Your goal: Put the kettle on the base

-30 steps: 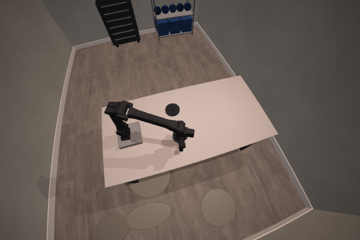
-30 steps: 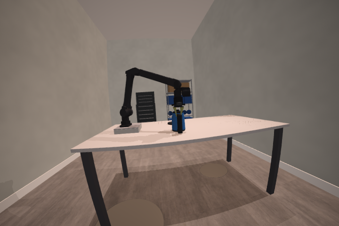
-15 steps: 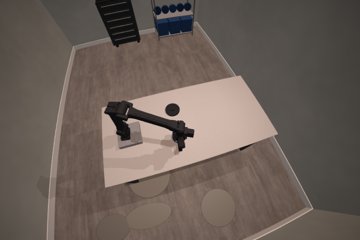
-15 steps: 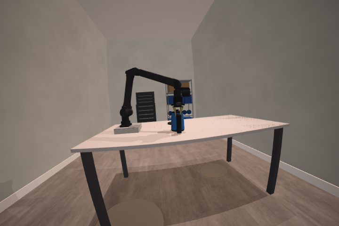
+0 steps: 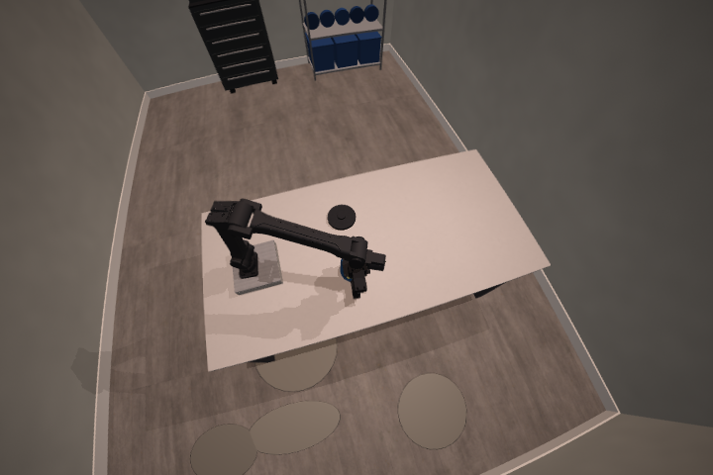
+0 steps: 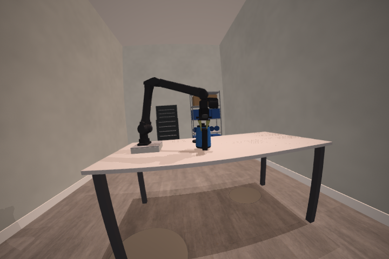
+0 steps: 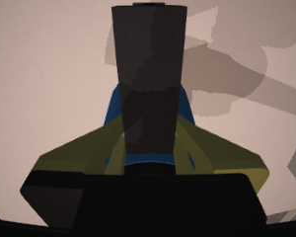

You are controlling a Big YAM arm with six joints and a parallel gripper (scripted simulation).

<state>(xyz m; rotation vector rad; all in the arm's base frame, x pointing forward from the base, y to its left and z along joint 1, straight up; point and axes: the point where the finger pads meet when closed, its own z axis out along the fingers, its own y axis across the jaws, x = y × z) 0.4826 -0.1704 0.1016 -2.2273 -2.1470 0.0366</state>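
The blue kettle lies 30 mm to the left of my hand and 50 mm below it. The rest, counted from my hand: round black base: 370 mm to the left, 140 mm below.
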